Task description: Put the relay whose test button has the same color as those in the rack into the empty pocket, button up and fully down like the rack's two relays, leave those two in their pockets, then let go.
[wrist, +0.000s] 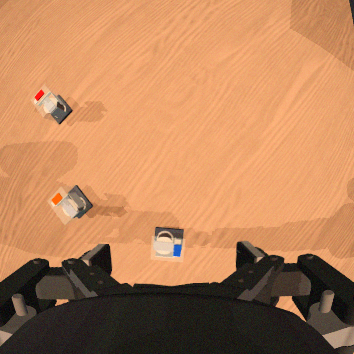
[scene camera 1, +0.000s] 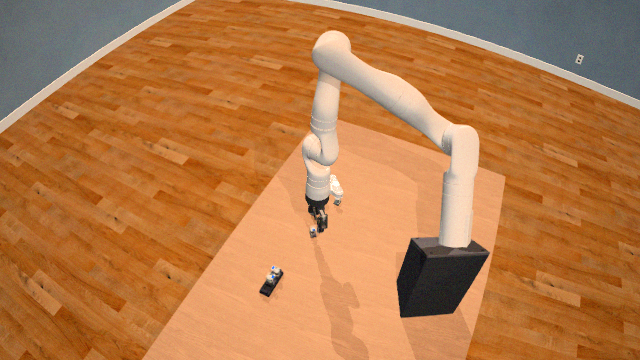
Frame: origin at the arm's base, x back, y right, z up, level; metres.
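Seen in the pictures: gripper, fingertip midpoint: (wrist: 172, 257) (scene camera 1: 315, 222); arm's base at its link origin: (scene camera 1: 453, 243).
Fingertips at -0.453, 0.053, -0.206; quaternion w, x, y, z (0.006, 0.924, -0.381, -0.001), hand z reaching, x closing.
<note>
Offsets run from my fingertips to a thing's middle, as dx, dy, dz. "pt": to the spot under its first point. Level surfaces: height alone.
The relay with a blue test button @(-0.008, +0.000, -0.057) (scene camera 1: 313, 231) (wrist: 164, 245) stands button up on the table. In the wrist view it appears between the fingertips, slightly left of their midpoint. My gripper (scene camera 1: 319, 223) (wrist: 172, 257) is open and empty, above the table beside this relay in the scene view. The black rack @(-0.038, -0.244, -0.068) (scene camera 1: 266, 291) holds two blue-button relays, one at its far end @(pt -0.035, -0.218, -0.032) (scene camera 1: 275, 270) and one in the middle (scene camera 1: 270, 279). Its near-end pocket is empty. A relay with an orange button @(-0.047, +0.090, -0.057) (wrist: 71, 204) and one with a red button @(+0.005, +0.176, -0.057) (wrist: 52, 104) show at the left of the wrist view.
The pale table top @(dz -0.080) (scene camera 1: 380, 200) carries the black arm base (scene camera 1: 440, 285) at the right of the scene view. The rack lies nearer the camera and left of the gripper. The arm partly hides the area behind the gripper, where a small dark-based object @(pt +0.011, +0.162, -0.056) (scene camera 1: 337, 202) shows.
</note>
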